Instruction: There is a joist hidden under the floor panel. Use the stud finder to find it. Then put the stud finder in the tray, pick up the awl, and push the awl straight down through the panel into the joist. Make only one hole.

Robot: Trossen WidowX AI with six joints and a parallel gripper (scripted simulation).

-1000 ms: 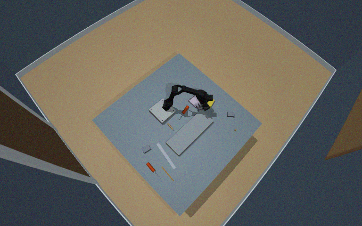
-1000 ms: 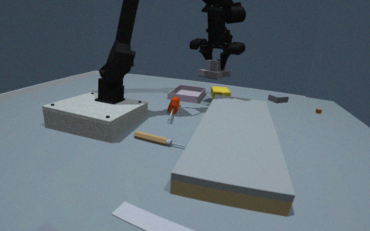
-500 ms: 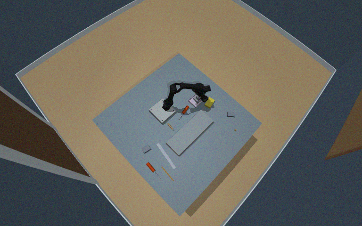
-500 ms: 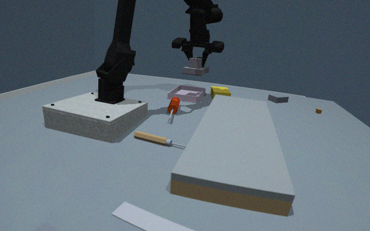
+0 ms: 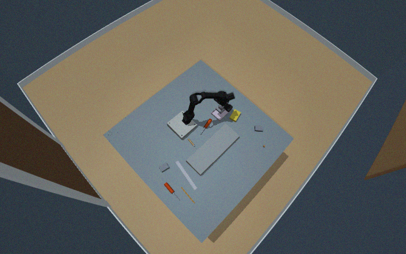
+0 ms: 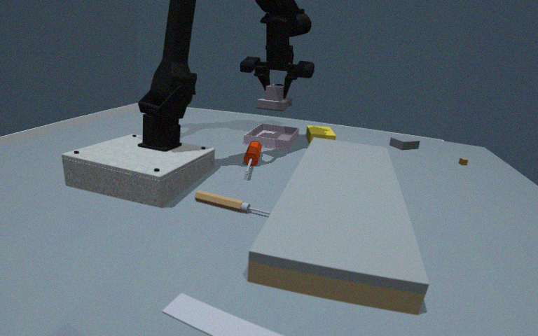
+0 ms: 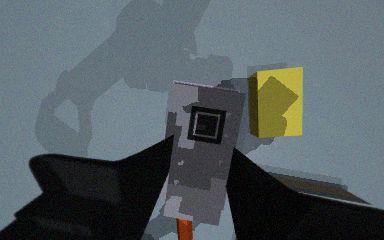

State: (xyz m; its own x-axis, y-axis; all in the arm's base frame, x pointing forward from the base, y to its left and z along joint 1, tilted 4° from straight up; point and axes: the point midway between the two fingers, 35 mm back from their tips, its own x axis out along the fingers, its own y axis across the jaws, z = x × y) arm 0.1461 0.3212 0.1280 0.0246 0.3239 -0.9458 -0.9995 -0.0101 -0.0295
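Now: gripper tip 1 cm to the left of the pale tray and 10 cm above it. Also, from my gripper tip: yellow block (12 cm ahead, 6 cm to the left, 10 cm below); grey stud finder (1 cm to the left, 2 cm above); square indicator (2 cm to the left, 3 cm above).
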